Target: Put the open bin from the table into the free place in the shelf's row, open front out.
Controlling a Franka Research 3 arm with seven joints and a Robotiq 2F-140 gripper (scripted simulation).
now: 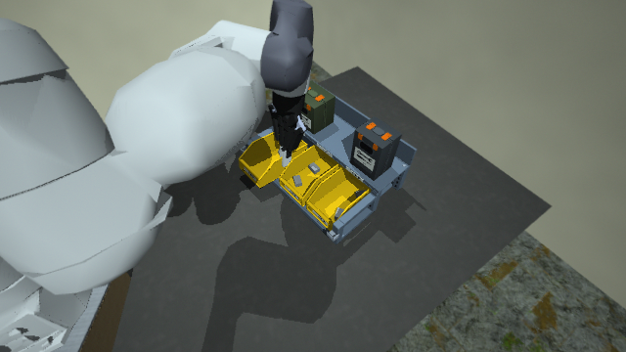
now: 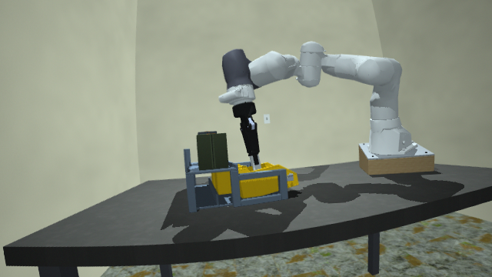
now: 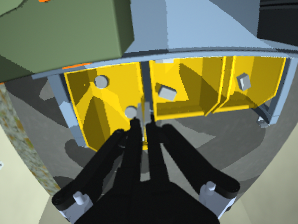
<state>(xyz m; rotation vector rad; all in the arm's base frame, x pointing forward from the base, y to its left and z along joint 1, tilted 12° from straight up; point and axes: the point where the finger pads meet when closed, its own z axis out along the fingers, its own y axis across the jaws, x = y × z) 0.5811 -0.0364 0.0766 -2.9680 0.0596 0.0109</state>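
My gripper is now 150 mm short of the green box, 60 mm below it and 40 mm to the right of it. From my hand the other things lie so: dark grey box: 190 mm to the right, 130 mm ahead, 70 mm above.
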